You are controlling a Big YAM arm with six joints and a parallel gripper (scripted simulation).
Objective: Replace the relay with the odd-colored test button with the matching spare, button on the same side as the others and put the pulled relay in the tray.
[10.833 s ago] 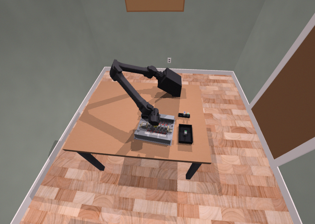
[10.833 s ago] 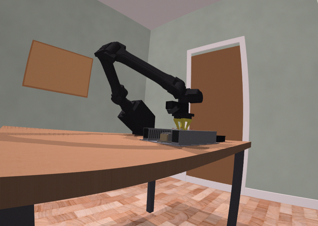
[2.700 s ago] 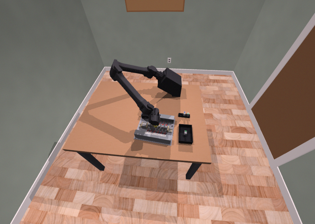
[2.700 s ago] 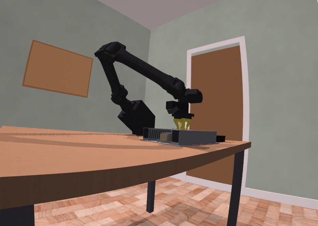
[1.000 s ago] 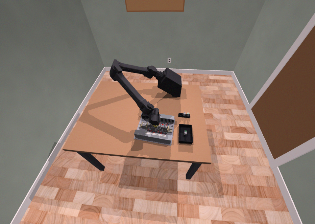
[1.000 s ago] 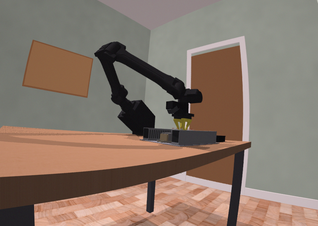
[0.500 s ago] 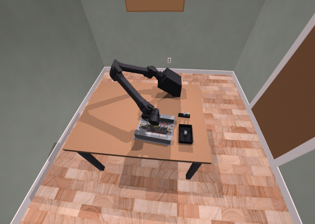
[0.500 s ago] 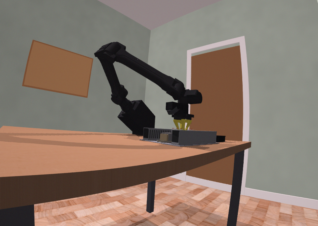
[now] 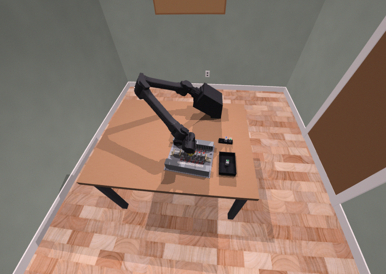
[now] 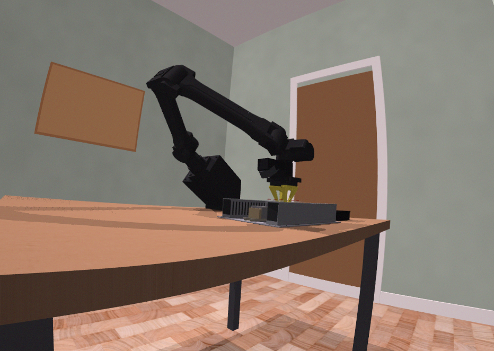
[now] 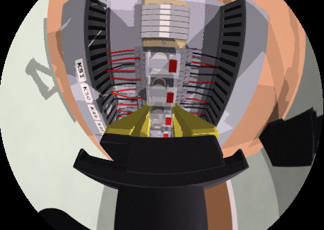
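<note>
Right now my hand is 50 mm above the grey relay panel and 10 mm to the left of it. From my hand the other things lie so: black tray (250 mm to the left, 70 mm ahead, 30 mm below).
</note>
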